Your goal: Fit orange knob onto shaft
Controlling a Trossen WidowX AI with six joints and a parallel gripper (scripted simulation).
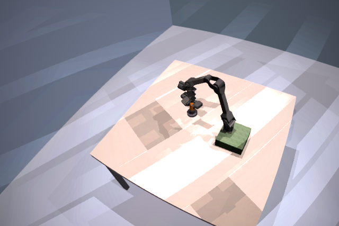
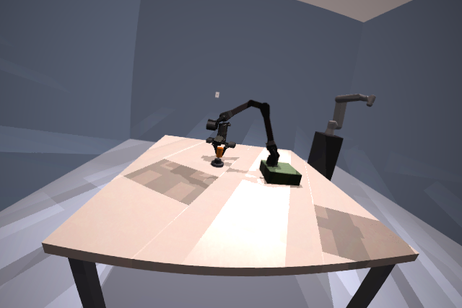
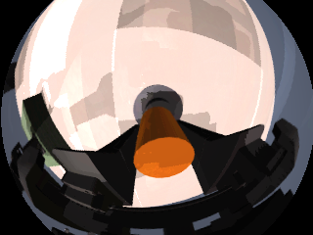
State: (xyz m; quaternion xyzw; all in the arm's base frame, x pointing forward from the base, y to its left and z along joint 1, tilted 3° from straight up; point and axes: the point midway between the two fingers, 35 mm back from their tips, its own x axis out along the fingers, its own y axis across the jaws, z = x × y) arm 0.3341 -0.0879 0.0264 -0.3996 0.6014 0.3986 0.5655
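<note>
The orange knob lies 30 mm above my gripper tip. Round my gripper tip: round pedestal: 40 mm below.
</note>
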